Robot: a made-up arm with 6 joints.
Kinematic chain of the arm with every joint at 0, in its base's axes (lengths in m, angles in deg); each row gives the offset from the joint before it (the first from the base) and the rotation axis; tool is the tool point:
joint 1: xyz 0 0 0.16 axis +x
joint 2: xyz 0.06 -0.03 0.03 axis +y
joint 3: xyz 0.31 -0.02 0 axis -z
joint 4: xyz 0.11 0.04 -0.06 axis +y
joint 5: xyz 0.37 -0.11 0 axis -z
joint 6: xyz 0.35 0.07 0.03 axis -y
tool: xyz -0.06 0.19 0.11
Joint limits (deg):
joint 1: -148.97..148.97
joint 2: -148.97..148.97
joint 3: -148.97..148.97
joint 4: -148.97..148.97
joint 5: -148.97..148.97
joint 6: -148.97..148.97
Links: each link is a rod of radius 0.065 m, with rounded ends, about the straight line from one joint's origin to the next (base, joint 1, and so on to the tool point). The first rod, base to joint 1, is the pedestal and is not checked.
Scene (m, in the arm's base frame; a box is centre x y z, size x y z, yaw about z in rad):
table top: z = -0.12
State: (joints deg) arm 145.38 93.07 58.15 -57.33 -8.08 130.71
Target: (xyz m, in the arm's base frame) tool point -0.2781 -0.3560 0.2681
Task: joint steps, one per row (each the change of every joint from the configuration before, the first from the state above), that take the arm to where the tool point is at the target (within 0.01 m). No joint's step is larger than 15 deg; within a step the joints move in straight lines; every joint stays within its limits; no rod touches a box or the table.
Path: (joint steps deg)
1: 0.45 6.99 -13.28 9.98 -8.17 0.99
2: 0.45 6.98 -13.27 9.97 -8.18 0.98
3: 0.45 6.99 -13.28 9.98 -8.17 0.99
4: 0.44 6.99 -13.28 9.98 -8.17 0.98
5: 0.45 6.99 -13.28 9.98 -8.17 0.99
6: 0.45 6.99 -13.27 9.97 -8.18 0.99
7: 0.45 6.98 -13.28 9.98 -8.17 0.98
8: 0.45 6.99 -13.28 9.98 -8.17 0.99

